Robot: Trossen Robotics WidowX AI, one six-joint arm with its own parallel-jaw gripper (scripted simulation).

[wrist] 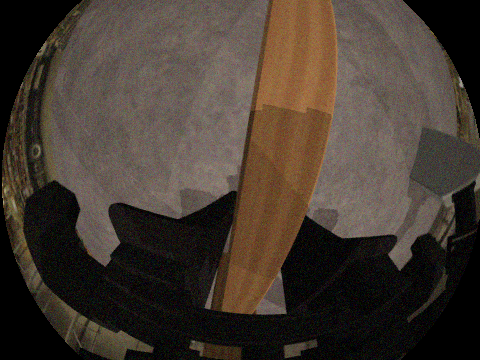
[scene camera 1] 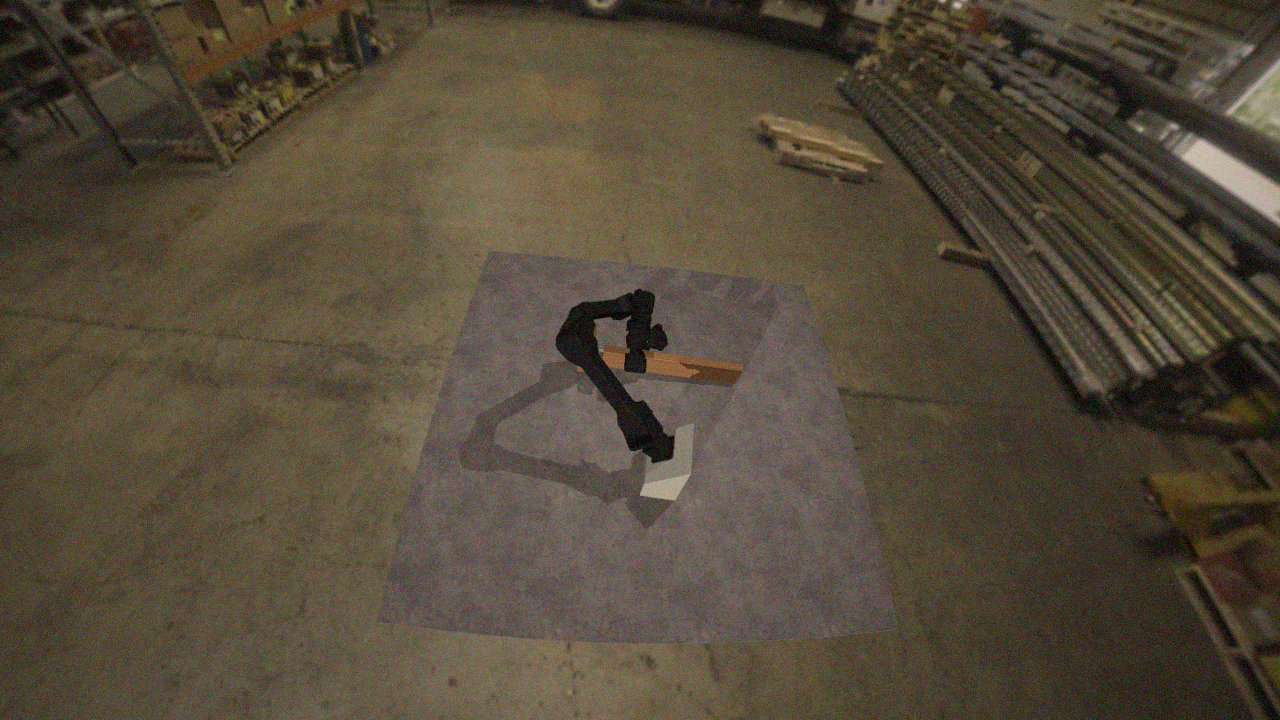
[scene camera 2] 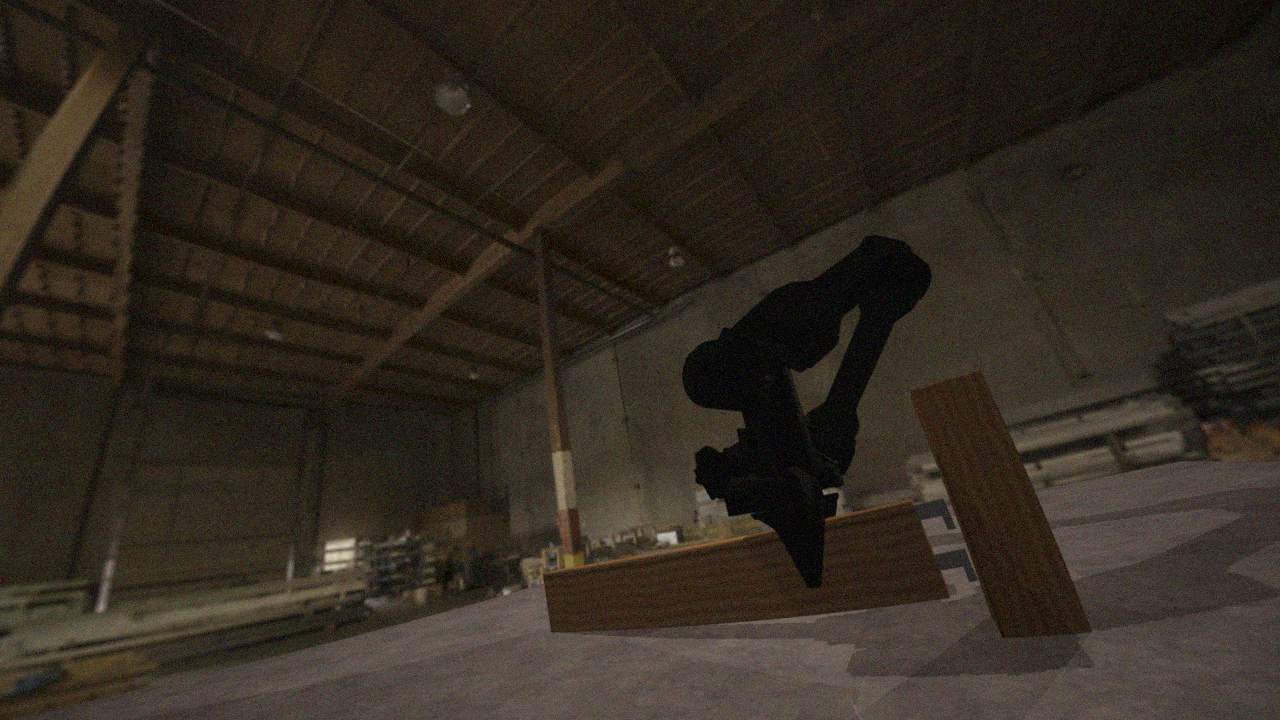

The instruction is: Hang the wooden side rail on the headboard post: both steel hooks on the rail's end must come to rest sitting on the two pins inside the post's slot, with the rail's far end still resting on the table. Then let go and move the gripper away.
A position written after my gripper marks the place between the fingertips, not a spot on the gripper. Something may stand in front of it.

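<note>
I can see my gripper (scene camera 2: pixel 819 582), and the same gripper (scene camera 1: pixel 632 362) (wrist: pixel 255 199) appears in other views. There is a wooden side rail (scene camera 2: pixel 878 557) here as well, and I find that rail (scene camera 1: pixel 661 363) (wrist: pixel 290 118) from elsewhere too. A wooden headboard post (scene camera 2: pixel 1027 586) is also part of what I am looking at.
</note>
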